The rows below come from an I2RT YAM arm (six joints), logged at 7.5 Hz.
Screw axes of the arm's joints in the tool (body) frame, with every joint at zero. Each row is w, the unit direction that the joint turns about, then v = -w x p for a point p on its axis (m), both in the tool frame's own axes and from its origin. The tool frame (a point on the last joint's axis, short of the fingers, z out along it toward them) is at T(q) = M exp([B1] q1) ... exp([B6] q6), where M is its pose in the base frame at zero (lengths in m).
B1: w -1 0 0 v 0 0.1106 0
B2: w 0 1 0 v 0.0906 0 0.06
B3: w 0 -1 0 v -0.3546 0 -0.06
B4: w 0 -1 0 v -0.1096 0 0
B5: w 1 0 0 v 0 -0.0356 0
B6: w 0 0 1 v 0 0 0
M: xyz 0.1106 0 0.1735 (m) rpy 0 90 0 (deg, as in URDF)
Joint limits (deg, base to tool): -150..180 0..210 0..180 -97..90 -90..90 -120..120
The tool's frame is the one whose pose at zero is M.
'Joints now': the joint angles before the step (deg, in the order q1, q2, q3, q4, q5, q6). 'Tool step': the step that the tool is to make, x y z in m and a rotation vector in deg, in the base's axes. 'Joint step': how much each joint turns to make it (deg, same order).
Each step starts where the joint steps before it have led.
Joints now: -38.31 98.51 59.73 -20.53 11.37 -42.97
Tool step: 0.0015 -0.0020 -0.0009 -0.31 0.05 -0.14
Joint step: -0.08 0.55 0.37 0.35 0.27 -0.09
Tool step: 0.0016 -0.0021 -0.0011 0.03 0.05 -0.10
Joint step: -0.11 0.64 0.50 0.09 0.00 -0.01
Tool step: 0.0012 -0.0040 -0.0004 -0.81 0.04 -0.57
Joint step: -0.32 0.64 0.53 0.61 0.69 -0.13
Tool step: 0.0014 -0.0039 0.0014 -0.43 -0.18 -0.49
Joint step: -0.32 0.51 0.86 0.05 0.28 0.03
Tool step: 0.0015 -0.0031 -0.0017 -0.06 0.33 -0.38
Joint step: -0.20 0.86 0.67 -0.04 0.31 0.02
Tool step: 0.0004 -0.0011 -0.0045 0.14 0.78 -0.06
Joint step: -0.06 0.80 0.01 0.15 0.33 -0.21
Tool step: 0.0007 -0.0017 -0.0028 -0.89 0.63 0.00
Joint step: -0.05 0.58 -0.07 0.87 0.91 -0.62
